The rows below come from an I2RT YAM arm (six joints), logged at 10 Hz.
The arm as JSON. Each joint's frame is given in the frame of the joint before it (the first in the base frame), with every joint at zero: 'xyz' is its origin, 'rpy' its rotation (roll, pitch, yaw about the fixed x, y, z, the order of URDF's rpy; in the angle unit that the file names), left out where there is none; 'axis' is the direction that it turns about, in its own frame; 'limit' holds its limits. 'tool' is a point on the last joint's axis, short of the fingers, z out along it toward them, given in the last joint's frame.
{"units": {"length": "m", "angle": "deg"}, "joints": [
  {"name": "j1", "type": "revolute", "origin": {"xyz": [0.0, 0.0, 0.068]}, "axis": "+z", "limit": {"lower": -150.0, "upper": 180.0}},
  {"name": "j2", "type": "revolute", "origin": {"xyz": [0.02, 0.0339, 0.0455], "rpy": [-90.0, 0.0, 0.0]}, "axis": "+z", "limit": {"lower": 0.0, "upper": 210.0}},
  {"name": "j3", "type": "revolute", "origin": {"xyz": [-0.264, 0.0, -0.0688], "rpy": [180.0, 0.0, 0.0]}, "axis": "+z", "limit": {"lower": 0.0, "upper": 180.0}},
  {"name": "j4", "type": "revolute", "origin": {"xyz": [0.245, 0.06, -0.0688]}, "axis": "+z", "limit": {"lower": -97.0, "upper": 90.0}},
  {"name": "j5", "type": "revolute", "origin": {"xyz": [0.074, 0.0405, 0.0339], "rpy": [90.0, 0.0, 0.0]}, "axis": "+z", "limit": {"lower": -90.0, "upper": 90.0}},
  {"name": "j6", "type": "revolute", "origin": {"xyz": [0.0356, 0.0, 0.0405], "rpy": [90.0, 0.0, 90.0]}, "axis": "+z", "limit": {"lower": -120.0, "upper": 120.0}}
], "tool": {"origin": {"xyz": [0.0, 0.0, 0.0], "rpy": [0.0, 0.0, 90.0]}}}
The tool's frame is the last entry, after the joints.
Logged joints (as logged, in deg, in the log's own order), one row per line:
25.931 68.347 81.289 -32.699 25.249 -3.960
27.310 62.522 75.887 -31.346 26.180 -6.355
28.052 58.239 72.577 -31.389 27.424 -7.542
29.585 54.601 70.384 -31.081 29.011 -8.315
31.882 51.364 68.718 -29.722 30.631 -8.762
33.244 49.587 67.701 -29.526 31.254 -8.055
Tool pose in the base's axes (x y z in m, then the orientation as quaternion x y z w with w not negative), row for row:
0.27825 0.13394 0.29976 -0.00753 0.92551 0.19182 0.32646
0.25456 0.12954 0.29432 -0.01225 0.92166 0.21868 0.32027
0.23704 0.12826 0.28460 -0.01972 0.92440 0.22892 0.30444
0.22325 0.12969 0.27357 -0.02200 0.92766 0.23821 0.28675
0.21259 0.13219 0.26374 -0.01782 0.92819 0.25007 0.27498
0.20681 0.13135 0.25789 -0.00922 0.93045 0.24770 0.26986
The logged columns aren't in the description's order. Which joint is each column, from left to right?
Columns, left to right: j6, j3, j2, j4, j1, j5.
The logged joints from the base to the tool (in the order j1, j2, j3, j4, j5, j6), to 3 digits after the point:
25.249 81.289 68.347 -32.699 -3.960 25.931
26.180 75.887 62.522 -31.346 -6.355 27.310
27.424 72.577 58.239 -31.389 -7.542 28.052
29.011 70.384 54.601 -31.081 -8.315 29.585
30.631 68.718 51.364 -29.722 -8.762 31.882
31.254 67.701 49.587 -29.526 -8.055 33.244

